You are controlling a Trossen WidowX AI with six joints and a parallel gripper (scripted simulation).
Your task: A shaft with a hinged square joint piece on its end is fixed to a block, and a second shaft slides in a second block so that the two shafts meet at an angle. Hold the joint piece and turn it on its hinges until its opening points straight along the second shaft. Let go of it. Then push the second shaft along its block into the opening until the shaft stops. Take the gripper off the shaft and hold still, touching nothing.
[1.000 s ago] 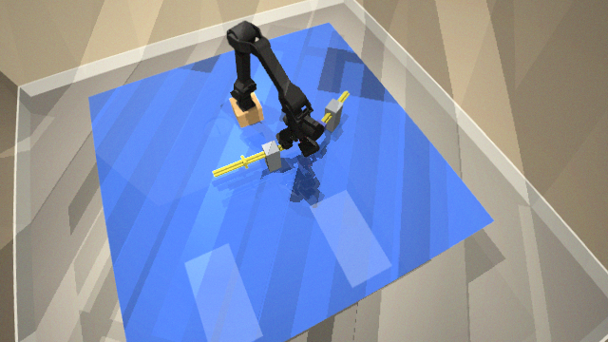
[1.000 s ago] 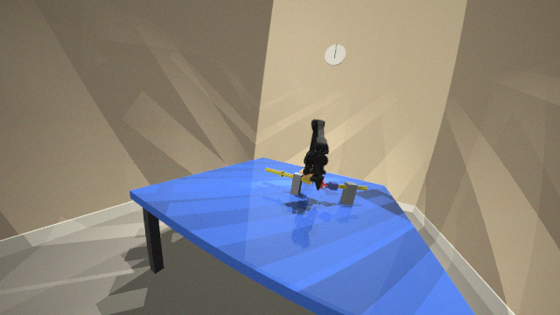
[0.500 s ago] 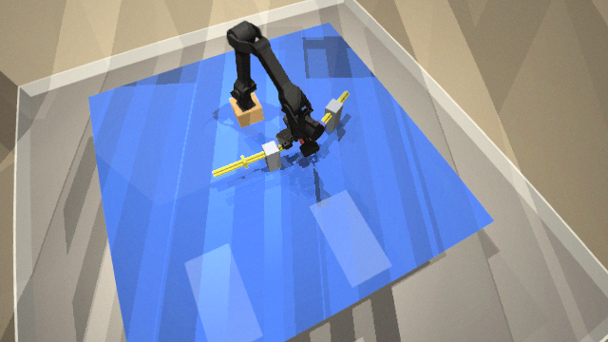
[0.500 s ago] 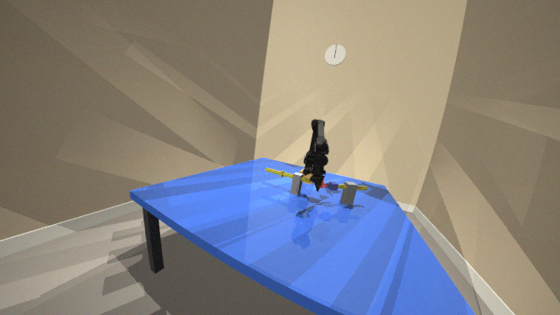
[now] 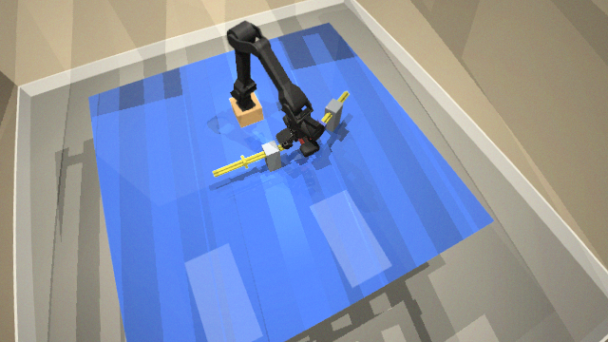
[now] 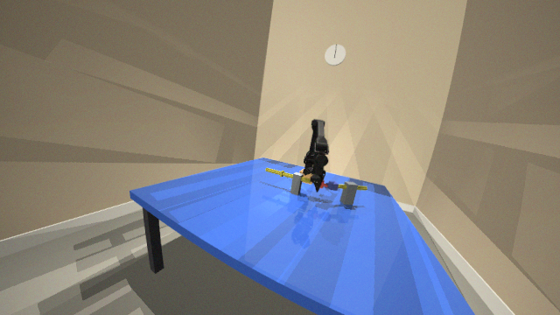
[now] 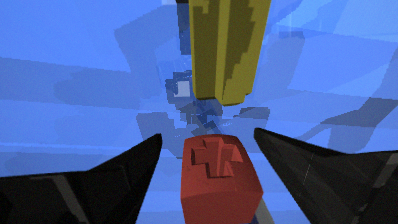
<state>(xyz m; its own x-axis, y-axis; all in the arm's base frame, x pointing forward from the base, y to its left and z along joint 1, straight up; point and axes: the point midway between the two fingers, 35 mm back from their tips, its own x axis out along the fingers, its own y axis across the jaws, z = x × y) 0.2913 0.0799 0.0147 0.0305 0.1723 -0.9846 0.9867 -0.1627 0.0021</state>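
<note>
Right now my gripper tip is 4 cm below the red square joint piece and 1 cm to the right of it.
</note>
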